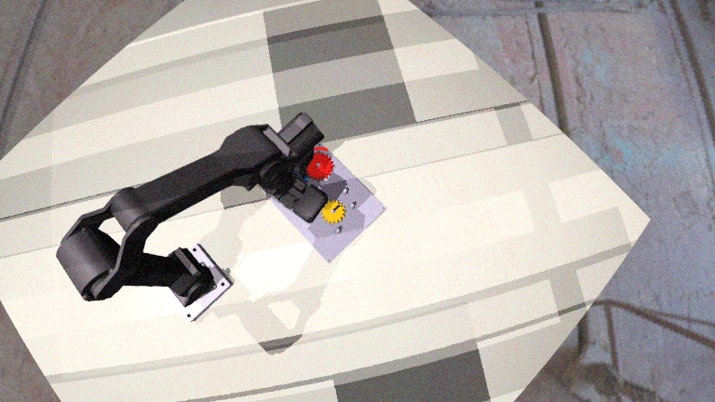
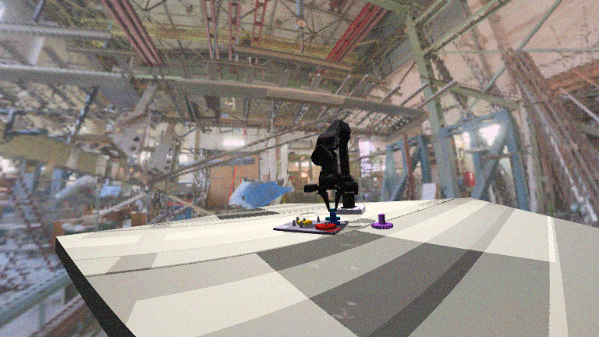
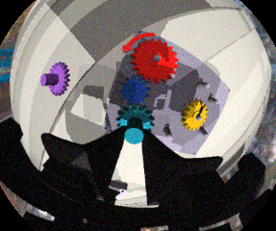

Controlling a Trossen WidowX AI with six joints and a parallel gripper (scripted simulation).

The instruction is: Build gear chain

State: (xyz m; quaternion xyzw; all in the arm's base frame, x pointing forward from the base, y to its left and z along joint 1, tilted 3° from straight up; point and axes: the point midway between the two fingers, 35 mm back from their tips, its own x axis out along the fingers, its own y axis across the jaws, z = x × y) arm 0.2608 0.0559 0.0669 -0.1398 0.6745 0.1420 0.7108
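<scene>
Right now the blue gear is 40 mm ahead of my gripper tip, 20 mm to the left of it and 20 mm below it. The rest, counted from my gripper tip: teal gear: 10 mm below; red gear: 90 mm ahead, 30 mm below, 20 mm to the left; yellow gear: 80 mm to the right, 60 mm ahead, 30 mm below.
</scene>
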